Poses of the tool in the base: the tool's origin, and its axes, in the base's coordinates. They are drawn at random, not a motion.
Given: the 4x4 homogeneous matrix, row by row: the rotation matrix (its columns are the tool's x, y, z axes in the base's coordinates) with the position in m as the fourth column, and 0 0 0 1 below. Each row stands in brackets.
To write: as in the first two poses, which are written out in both.
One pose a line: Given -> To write
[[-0.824 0.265 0.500 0.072], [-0.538 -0.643 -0.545 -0.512], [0.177 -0.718 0.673 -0.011], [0 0 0 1]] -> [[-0.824 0.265 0.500 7.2], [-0.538 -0.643 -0.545 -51.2], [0.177 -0.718 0.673 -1.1], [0 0 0 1]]
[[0.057 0.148 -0.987 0.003], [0.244 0.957 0.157 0.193], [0.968 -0.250 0.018 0.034], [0 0 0 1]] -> [[0.057 0.148 -0.987 0.3], [0.244 0.957 0.157 19.3], [0.968 -0.250 0.018 3.4], [0 0 0 1]]
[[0.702 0.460 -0.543 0.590], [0.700 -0.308 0.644 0.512], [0.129 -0.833 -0.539 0.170], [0 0 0 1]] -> [[0.702 0.460 -0.543 59.0], [0.700 -0.308 0.644 51.2], [0.129 -0.833 -0.539 17.0], [0 0 0 1]]
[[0.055 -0.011 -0.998 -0.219], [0.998 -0.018 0.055 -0.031], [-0.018 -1.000 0.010 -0.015], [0 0 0 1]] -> [[0.055 -0.011 -0.998 -21.9], [0.998 -0.018 0.055 -3.1], [-0.018 -1.000 0.010 -1.5], [0 0 0 1]]
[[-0.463 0.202 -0.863 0.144], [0.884 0.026 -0.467 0.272], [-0.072 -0.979 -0.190 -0.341], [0 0 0 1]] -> [[-0.463 0.202 -0.863 14.4], [0.884 0.026 -0.467 27.2], [-0.072 -0.979 -0.190 -34.1], [0 0 0 1]]
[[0.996 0.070 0.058 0.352], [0.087 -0.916 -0.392 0.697], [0.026 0.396 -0.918 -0.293], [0 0 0 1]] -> [[0.996 0.070 0.058 35.2], [0.087 -0.916 -0.392 69.7], [0.026 0.396 -0.918 -29.3], [0 0 0 1]]
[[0.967 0.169 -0.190 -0.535], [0.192 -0.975 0.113 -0.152], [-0.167 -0.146 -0.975 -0.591], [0 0 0 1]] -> [[0.967 0.169 -0.190 -53.5], [0.192 -0.975 0.113 -15.2], [-0.167 -0.146 -0.975 -59.1], [0 0 0 1]]
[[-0.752 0.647 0.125 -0.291], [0.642 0.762 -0.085 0.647], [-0.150 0.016 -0.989 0.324], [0 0 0 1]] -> [[-0.752 0.647 0.125 -29.1], [0.642 0.762 -0.085 64.7], [-0.150 0.016 -0.989 32.4], [0 0 0 1]]
